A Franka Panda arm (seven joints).
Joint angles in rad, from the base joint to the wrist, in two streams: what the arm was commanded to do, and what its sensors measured. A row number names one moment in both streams.
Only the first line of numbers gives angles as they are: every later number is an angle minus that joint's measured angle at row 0.
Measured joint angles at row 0: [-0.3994 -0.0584 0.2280 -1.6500 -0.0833 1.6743 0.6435]
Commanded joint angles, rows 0 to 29: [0.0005 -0.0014 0.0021 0.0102 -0.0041 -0.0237 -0.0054]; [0.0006 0.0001 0.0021 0.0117 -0.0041 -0.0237 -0.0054]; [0.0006 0.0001 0.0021 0.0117 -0.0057 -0.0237 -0.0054]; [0.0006 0.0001 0.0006 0.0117 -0.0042 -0.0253 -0.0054]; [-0.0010 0.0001 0.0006 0.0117 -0.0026 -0.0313 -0.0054]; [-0.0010 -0.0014 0.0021 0.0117 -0.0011 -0.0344 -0.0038]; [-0.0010 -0.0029 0.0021 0.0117 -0.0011 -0.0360 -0.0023]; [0.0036 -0.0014 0.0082 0.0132 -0.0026 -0.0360 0.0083]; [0.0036 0.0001 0.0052 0.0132 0.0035 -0.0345 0.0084]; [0.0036 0.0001 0.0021 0.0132 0.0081 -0.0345 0.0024]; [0.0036 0.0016 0.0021 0.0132 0.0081 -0.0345 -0.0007]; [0.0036 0.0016 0.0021 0.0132 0.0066 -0.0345 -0.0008]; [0.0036 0.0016 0.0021 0.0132 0.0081 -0.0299 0.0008]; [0.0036 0.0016 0.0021 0.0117 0.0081 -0.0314 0.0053]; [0.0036 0.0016 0.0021 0.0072 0.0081 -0.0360 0.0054]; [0.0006 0.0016 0.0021 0.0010 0.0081 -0.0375 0.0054]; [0.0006 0.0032 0.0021 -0.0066 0.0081 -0.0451 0.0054]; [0.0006 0.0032 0.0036 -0.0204 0.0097 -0.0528 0.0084]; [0.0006 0.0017 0.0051 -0.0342 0.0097 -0.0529 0.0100]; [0.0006 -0.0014 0.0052 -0.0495 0.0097 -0.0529 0.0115]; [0.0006 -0.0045 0.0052 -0.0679 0.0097 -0.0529 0.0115]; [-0.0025 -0.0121 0.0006 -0.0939 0.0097 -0.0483 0.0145]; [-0.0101 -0.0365 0.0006 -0.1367 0.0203 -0.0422 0.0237]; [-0.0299 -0.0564 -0.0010 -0.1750 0.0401 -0.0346 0.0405]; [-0.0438 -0.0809 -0.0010 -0.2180 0.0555 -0.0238 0.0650]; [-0.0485 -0.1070 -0.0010 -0.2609 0.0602 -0.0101 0.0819]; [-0.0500 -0.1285 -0.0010 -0.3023 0.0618 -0.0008 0.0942]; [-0.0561 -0.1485 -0.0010 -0.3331 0.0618 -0.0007 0.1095]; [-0.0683 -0.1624 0.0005 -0.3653 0.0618 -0.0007 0.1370]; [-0.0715 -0.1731 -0.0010 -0.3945 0.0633 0.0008 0.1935]
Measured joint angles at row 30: [-0.0473 -0.0856 -0.0060 -0.2641 0.0454 -0.0350 0.0951]
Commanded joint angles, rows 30 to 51: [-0.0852 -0.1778 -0.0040 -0.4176 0.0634 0.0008 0.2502]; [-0.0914 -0.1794 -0.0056 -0.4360 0.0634 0.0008 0.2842]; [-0.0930 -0.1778 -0.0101 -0.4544 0.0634 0.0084 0.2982]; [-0.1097 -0.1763 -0.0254 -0.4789 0.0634 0.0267 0.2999]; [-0.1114 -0.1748 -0.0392 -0.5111 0.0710 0.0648 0.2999]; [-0.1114 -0.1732 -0.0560 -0.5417 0.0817 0.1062 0.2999]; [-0.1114 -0.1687 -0.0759 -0.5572 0.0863 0.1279 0.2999]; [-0.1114 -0.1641 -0.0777 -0.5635 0.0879 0.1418 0.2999]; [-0.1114 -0.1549 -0.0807 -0.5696 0.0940 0.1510 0.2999]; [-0.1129 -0.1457 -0.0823 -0.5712 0.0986 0.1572 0.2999]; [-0.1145 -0.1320 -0.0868 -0.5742 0.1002 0.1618 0.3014]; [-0.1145 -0.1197 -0.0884 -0.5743 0.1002 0.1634 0.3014]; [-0.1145 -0.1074 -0.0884 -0.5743 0.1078 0.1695 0.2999]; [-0.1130 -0.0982 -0.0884 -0.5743 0.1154 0.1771 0.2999]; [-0.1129 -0.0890 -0.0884 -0.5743 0.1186 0.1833 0.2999]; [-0.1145 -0.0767 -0.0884 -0.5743 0.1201 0.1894 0.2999]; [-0.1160 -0.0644 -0.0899 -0.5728 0.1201 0.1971 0.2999]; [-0.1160 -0.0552 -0.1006 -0.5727 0.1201 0.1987 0.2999]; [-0.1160 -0.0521 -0.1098 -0.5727 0.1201 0.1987 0.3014]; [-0.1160 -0.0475 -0.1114 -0.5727 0.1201 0.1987 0.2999]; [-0.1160 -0.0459 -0.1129 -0.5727 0.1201 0.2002 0.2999]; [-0.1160 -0.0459 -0.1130 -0.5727 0.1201 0.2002 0.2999]
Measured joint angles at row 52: [-0.1107 -0.0517 -0.1125 -0.5716 0.1048 0.1844 0.2907]
